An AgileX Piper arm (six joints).
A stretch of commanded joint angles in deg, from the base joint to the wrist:
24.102, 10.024, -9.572, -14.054, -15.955, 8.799
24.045, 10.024, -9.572, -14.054, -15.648, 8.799
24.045, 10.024, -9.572, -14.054, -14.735, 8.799
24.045, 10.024, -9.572, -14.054, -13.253, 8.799
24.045, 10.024, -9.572, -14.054, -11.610, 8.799
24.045, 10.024, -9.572, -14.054, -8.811, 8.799
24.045, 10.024, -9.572, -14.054, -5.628, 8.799
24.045, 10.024, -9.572, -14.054, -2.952, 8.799
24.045, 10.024, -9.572, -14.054, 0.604, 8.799
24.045, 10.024, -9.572, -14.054, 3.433, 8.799
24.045, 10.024, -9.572, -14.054, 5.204, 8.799
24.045, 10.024, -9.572, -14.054, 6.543, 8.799
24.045, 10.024, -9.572, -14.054, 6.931, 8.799
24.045, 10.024, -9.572, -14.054, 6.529, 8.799
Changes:
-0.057, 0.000, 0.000, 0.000, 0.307, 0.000
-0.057, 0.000, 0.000, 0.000, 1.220, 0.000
-0.057, 0.000, 0.000, 0.000, 2.702, 0.000
-0.057, 0.000, 0.000, 0.000, 4.345, 0.000
-0.057, 0.000, 0.000, 0.000, 7.144, 0.000
-0.057, 0.000, 0.000, 0.000, 10.327, 0.000
-0.057, 0.000, 0.000, 0.000, 13.003, 0.000
-0.057, 0.000, 0.000, 0.000, 16.559, 0.000
-0.057, 0.000, 0.000, 0.000, 19.388, 0.000
-0.057, 0.000, 0.000, 0.000, 21.159, 0.000
-0.057, 0.000, 0.000, 0.000, 22.498, 0.000
-0.057, 0.000, 0.000, 0.000, 22.886, 0.000
-0.057, 0.000, 0.000, 0.000, 22.484, 0.000

